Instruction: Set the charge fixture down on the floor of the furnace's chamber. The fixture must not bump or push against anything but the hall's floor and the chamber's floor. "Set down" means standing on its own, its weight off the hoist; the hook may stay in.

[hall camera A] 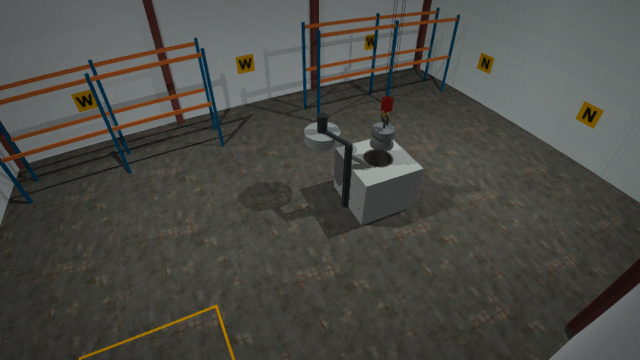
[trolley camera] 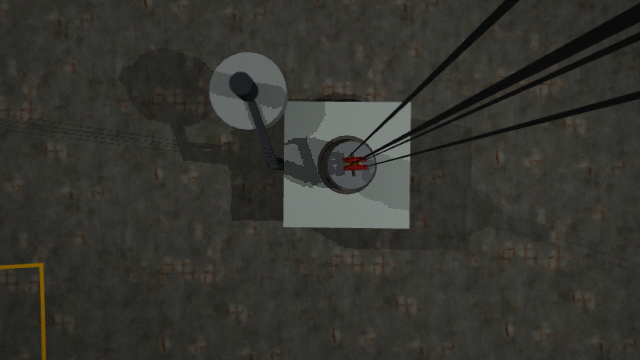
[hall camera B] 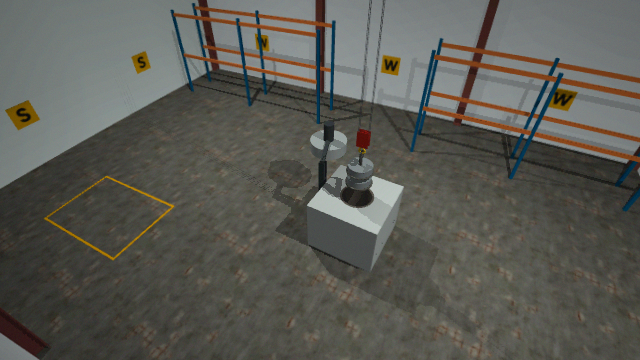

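Note:
The charge fixture (hall camera A: 382,136) (hall camera B: 359,175) (trolley camera: 345,179), a grey stack of round discs, hangs upright from my hook (hall camera A: 385,118) (hall camera B: 362,151) under the red hook block (hall camera A: 387,104) (hall camera B: 363,138) (trolley camera: 355,160). The furnace (hall camera A: 392,192) (hall camera B: 342,232) (trolley camera: 310,212) is a white box with a round dark opening (hall camera A: 377,159) (hall camera B: 357,198) in its top. In both hall views the fixture's underside is a little above that opening. In the trolley view the fixture covers most of the opening, with more rim showing on the left. The chamber's floor is hidden.
The round lid (hall camera A: 313,137) (hall camera B: 318,146) (trolley camera: 225,102) is swung aside on a dark arm and post (hall camera A: 346,180) (hall camera B: 322,174) (trolley camera: 260,122), close beside the furnace. Blue and orange racks (hall camera A: 213,104) (hall camera B: 510,49) stand along the W wall. A yellow outline (hall camera A: 150,332) (hall camera B: 140,191) (trolley camera: 42,310) marks the floor.

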